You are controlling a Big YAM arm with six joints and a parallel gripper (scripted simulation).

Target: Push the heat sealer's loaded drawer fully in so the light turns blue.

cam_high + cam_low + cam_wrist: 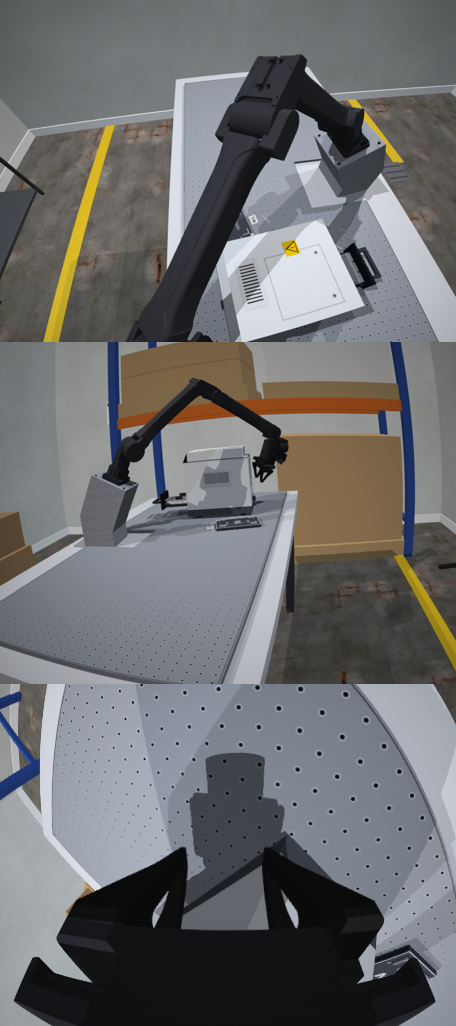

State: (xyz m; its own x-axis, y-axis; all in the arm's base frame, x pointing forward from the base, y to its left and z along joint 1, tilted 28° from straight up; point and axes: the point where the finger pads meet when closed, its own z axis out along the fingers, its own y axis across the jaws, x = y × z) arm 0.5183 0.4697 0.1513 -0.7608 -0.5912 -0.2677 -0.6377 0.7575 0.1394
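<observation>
Now: the black drawer 360 mm behind my hand, 130 mm to the right of it and 60 mm below it. Also, from my hand: white tag 190 mm behind, 380 mm to the right, 120 mm below.
</observation>
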